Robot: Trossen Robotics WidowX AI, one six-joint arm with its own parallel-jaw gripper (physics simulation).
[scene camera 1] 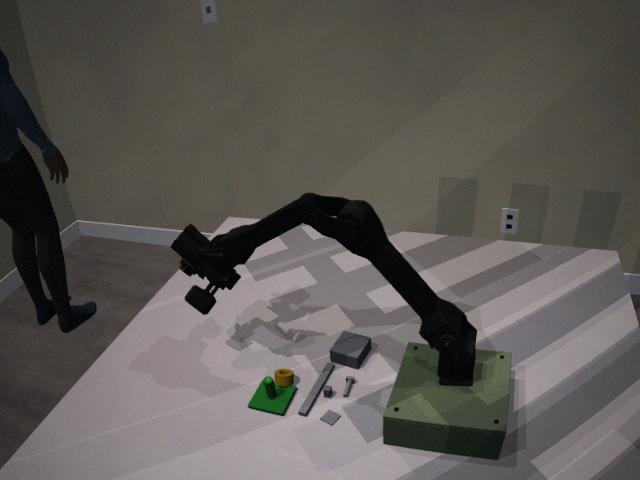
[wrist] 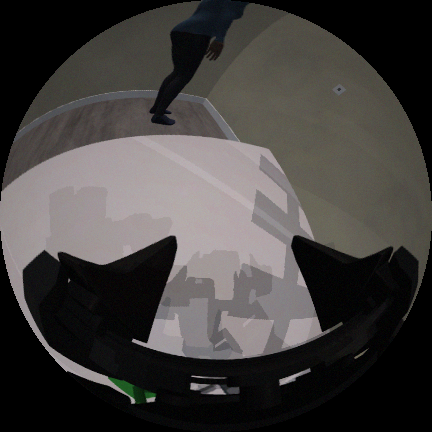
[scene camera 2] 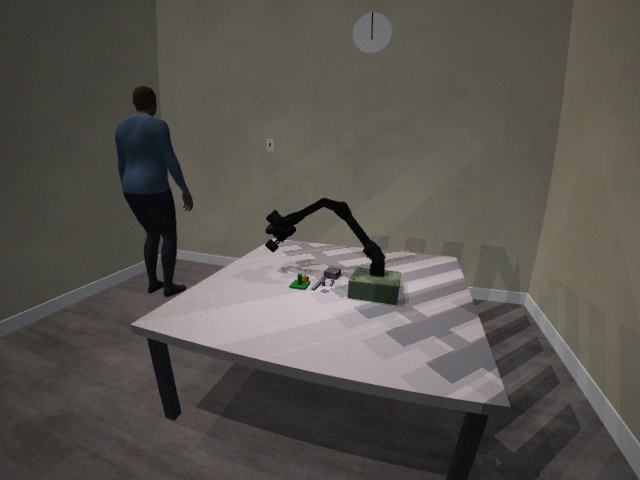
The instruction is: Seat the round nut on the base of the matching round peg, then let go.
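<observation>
The round nut point(scene camera 1: 284, 380) point(scene camera 2: 306, 278), a short yellow ring, is at the back right edge of the green base point(scene camera 1: 279, 407) point(scene camera 2: 295, 285), beside the round green peg point(scene camera 1: 269, 388) point(scene camera 2: 299, 279) and not around it. I cannot tell whether it touches the base. The peg stands upright on the square base. In the wrist view, part of the green base point(wrist: 131, 387) shows at the lower left, and the nut does not show. My black gripper point(wrist: 236, 242) is open and empty, held high above the table, beyond the nut and peg and to their left in scene camera 1.
Right of the base lie a long grey bar point(scene camera 1: 316, 390), a small grey cube point(scene camera 1: 328, 391), a grey bolt point(scene camera 1: 349, 386), a thin grey square point(scene camera 1: 330, 416) and a dark grey block point(scene camera 1: 351, 349). The arm stands on a green box point(scene camera 1: 413, 397) point(scene camera 2: 373, 288). A person point(scene camera 2: 147, 165) stands beyond the table's left side.
</observation>
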